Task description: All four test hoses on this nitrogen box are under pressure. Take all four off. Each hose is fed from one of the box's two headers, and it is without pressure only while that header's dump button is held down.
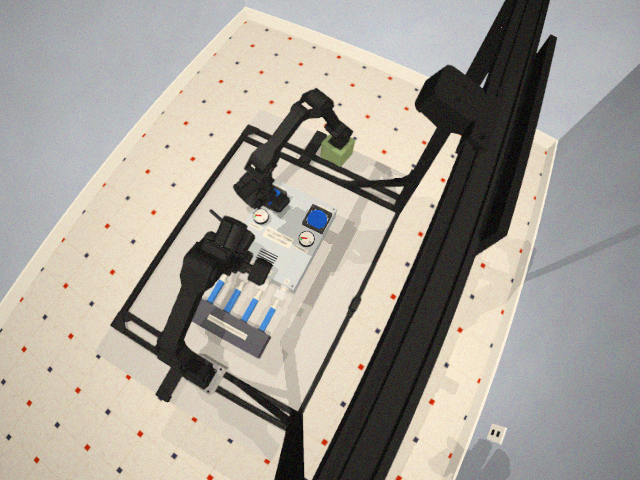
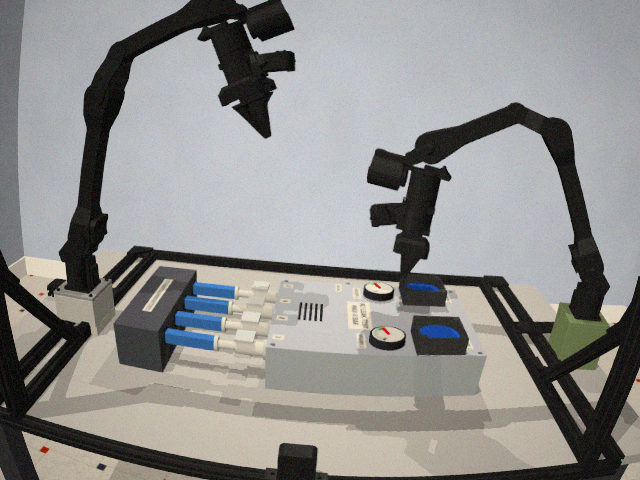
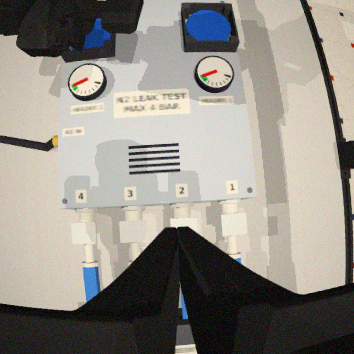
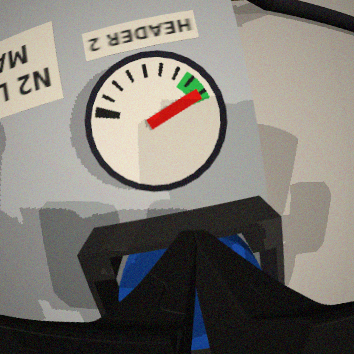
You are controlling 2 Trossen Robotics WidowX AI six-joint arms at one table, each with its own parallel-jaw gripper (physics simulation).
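Places are measured from the left arm's base along level axes (x ahead, y left, z up), in metres.
Pixels of known places: left gripper, fingertip midpoint: (image 1: 246, 255) (image 2: 268, 137) (image 3: 176, 238); right gripper, fingertip midpoint: (image 1: 264, 203) (image 2: 402, 277) (image 3: 80, 48) (image 4: 192, 241); left arm's base at its link origin: (image 1: 204, 374) (image 2: 82, 285); right arm's base at its link origin: (image 1: 338, 141) (image 2: 584, 313).
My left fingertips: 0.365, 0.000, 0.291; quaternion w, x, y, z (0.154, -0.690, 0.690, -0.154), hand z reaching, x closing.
Note:
For each thing: its middle in the pictures, then the offset to it from my left fingertips, as dx, dy, dz. "pt": a spot on its surface instead.
- hose 1 at a spot on its surface: (image 2: 191, 339) (image 1: 270, 319) pt -0.098, -0.101, -0.310
- hose 4 at a spot on its surface: (image 3: 91, 282) (image 1: 218, 286) pt -0.088, +0.116, -0.306
- header 2's blue dump button at the middle of its body: (image 4: 191, 288) (image 3: 90, 36) (image 2: 421, 294) +0.292, +0.115, -0.286
- Header 2's gauge at a spot on its surface: (image 4: 155, 120) (image 3: 84, 78) pt +0.207, +0.114, -0.274
- Header 1's blue button at the middle of its body: (image 2: 438, 340) (image 3: 207, 29) (image 1: 317, 220) +0.295, -0.075, -0.286
- dark hose block at a spot on its surface: (image 2: 139, 335) pt -0.184, -0.128, -0.304
- Header 1's gauge at a spot on its surface: (image 3: 214, 74) (image 2: 384, 333) pt +0.205, -0.076, -0.276
- black line at a spot on its surface: (image 3: 25, 143) pt +0.139, +0.247, -0.357
The grey nitrogen box (image 1: 294, 260) (image 2: 372, 369) (image 3: 155, 187) has four hoses with blue sleeves plugged in; hose 1 (image 1: 267, 318) (image 2: 191, 339) and hose 4 (image 1: 216, 290) (image 3: 91, 282) are the outer ones. My right gripper (image 2: 406, 271) (image 4: 192, 241) is shut and empty, its tips at the guard of header 2's blue dump button (image 2: 422, 287) (image 4: 142, 270); contact cannot be told. Header 2's gauge (image 3: 87, 81) (image 4: 155, 120) has its needle at the green. Header 1's blue button (image 1: 316, 219) (image 2: 439, 331) (image 3: 208, 26) is uncovered. My left gripper (image 2: 267, 135) (image 3: 176, 238) is shut and empty, high above the hoses.
The dark hose block (image 1: 250, 343) (image 2: 139, 335) stands at the hoses' far ends. Header 1's gauge (image 2: 387, 336) (image 3: 214, 74) also reads at the green. A black line (image 3: 25, 143) joins the box's side. A black frame (image 1: 173, 227) surrounds the work area, with a green arm mount (image 2: 578, 335) beyond it.

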